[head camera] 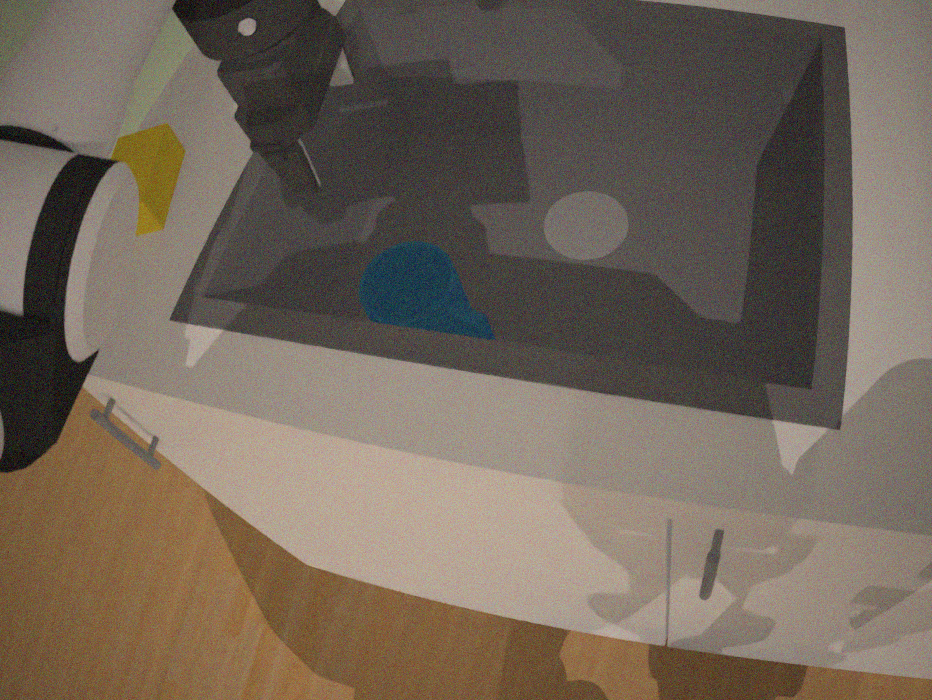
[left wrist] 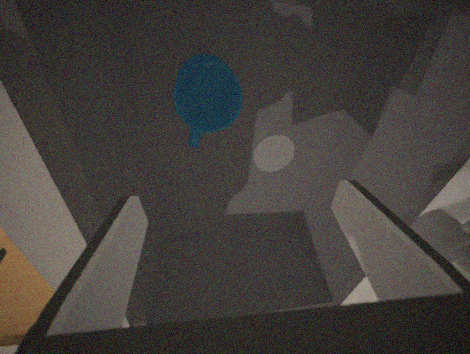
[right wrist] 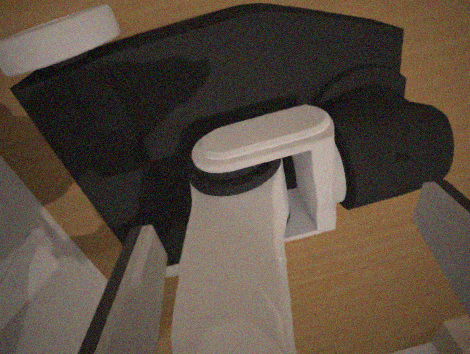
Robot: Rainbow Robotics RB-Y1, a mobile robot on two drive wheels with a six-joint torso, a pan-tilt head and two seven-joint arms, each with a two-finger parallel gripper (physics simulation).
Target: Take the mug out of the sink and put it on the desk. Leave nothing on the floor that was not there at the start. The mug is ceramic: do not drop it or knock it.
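Frame: origin at the robot's base, x back, y up, z left, level; metres.
Seen in the pictures: left gripper, between the fingertips: (head camera: 326, 132) (left wrist: 241, 201); right gripper, between the fingertips: (right wrist: 286, 221).
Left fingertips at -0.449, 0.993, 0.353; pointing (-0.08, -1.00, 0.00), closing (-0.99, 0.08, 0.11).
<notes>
A point is followed by its place in that frame, as x, y, z.
The blue mug (head camera: 410, 282) {-0.478, 0.733, 0.368} (left wrist: 207, 95) {-0.446, 0.719, 0.332} is in the dark grey sink (head camera: 832, 226) (left wrist: 270, 250) {-0.602, 0.780, -0.024}, near the front wall in the head view, which hides its lower edge. Its handle points to the lower right there and down in the left wrist view. Whether it is upright is hard to tell. My left gripper (head camera: 320, 199) (left wrist: 241, 201) {-0.449, 0.993, 0.353} is open and empty, over the sink, up and to the left of the mug in the head view, apart from it. My right gripper (right wrist: 286, 221) {0.250, 0.566, -0.216} is open and empty, away from the sink. The desk cannot be made out.
A round light drain (head camera: 586, 226) (left wrist: 274, 153) lies beside the mug. The pale counter (head camera: 452, 406) {-0.282, 0.911, 0.221} borders the sink. A yellow object (head camera: 165, 162) {-0.462, 0.938, 0.562} is on the left, partly behind my arm. Cabinet handles (head camera: 711, 565) {-0.232, 0.801, 0.028} (head camera: 124, 439) {-0.242, 0.751, 0.623} stick out below. My base (right wrist: 280, 45) {0.347, 0.169, -0.171} shows under the right gripper.
</notes>
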